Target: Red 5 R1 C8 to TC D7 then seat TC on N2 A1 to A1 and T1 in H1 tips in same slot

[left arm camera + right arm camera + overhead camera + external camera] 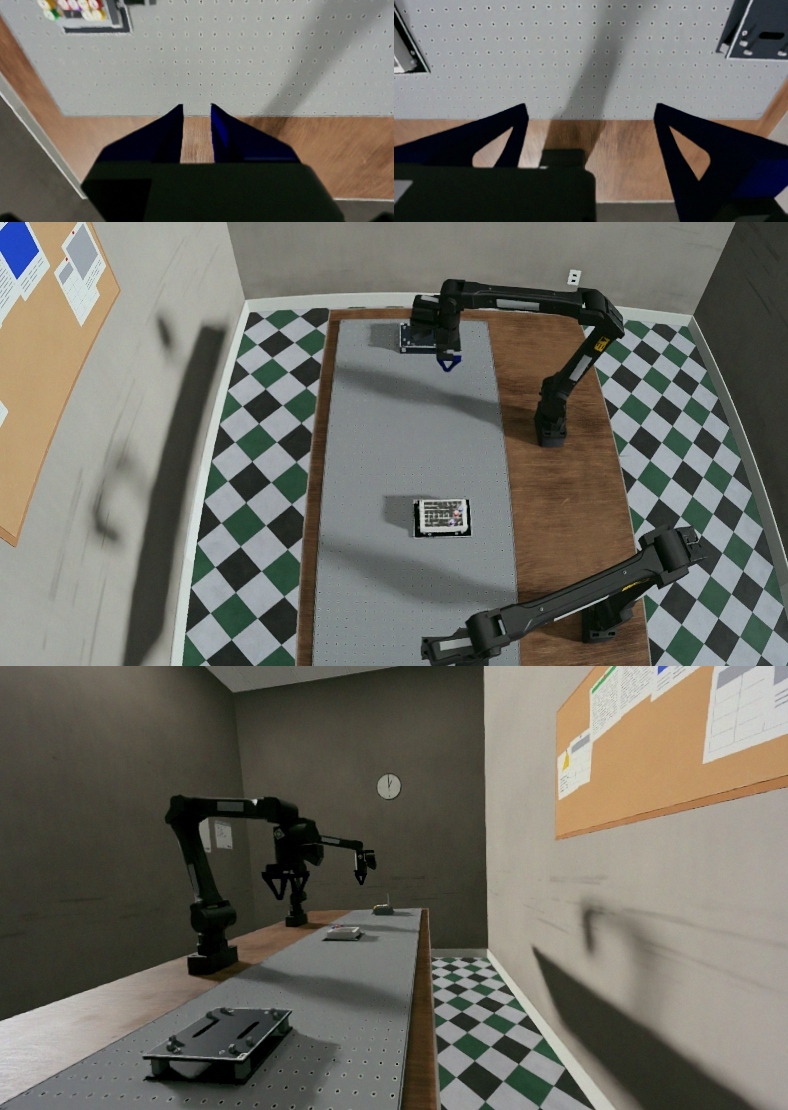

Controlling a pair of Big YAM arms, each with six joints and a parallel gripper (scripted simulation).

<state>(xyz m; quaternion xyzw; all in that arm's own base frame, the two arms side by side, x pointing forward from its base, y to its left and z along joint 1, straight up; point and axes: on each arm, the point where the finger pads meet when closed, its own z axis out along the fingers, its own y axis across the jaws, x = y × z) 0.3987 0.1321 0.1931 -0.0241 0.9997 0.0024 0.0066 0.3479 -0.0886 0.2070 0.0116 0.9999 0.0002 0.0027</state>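
The white well rack lies 39 cm to the left of my right hand, 22 cm below it and 6 cm ahead of it. Round my right hand: black raised nest (30 cm to the right, 21 cm below, 2 cm ahead).
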